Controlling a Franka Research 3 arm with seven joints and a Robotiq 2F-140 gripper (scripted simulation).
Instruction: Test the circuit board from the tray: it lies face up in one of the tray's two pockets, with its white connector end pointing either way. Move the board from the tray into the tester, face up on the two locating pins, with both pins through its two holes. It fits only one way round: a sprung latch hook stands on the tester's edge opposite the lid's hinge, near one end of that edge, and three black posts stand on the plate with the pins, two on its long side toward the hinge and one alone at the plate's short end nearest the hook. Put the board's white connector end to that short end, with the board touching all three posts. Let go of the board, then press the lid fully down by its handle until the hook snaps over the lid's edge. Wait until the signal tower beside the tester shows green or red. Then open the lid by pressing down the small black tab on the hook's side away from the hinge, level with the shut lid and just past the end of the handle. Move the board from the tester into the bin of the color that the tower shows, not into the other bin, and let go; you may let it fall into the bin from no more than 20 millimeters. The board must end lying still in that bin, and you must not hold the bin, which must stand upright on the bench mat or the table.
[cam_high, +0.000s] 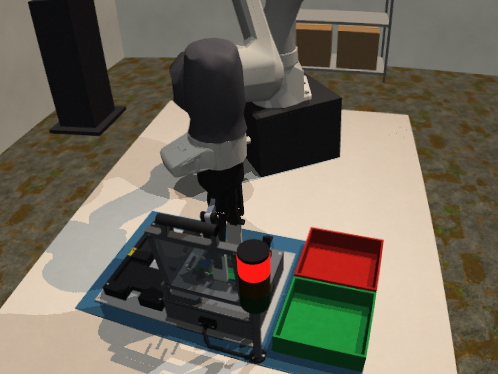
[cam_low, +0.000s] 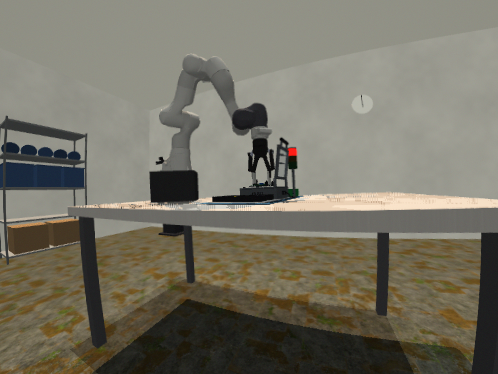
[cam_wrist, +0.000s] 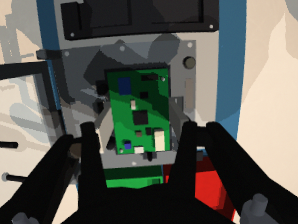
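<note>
Now: hand 2 cm above the green circuit board. The rest, counted from my hand: green bin 19 cm to the left, 8 cm below, 7 cm ahead; then tester plate 3 cm below, 1 cm to the left, 1 cm ahead; then clear lid 11 cm ahead, 9 cm above, 1 cm to the right.
</note>
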